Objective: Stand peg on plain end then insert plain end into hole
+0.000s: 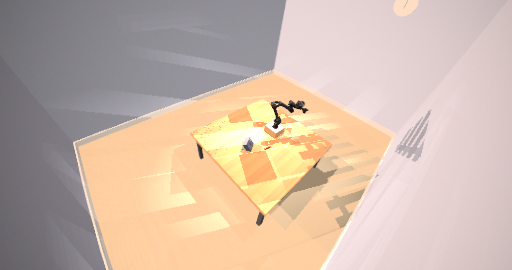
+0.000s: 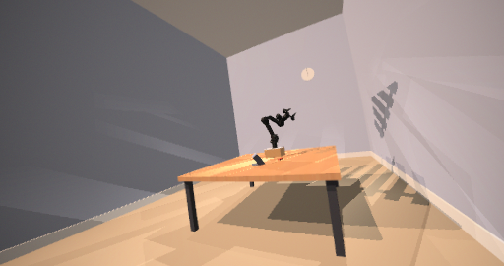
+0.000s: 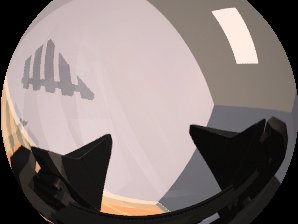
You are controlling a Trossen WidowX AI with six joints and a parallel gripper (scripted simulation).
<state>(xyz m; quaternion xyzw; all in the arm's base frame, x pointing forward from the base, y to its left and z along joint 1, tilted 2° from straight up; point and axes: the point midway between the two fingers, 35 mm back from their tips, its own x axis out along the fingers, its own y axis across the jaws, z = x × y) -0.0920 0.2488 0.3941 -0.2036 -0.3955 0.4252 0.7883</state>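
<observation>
My gripper tip is now 490 mm above the red peg, 400 mm short of it and 180 mm to the left of it. The rest, counted from my gripper tip: grey sloped panel (520 mm ahead, 460 mm below, 360 mm to the right).
</observation>
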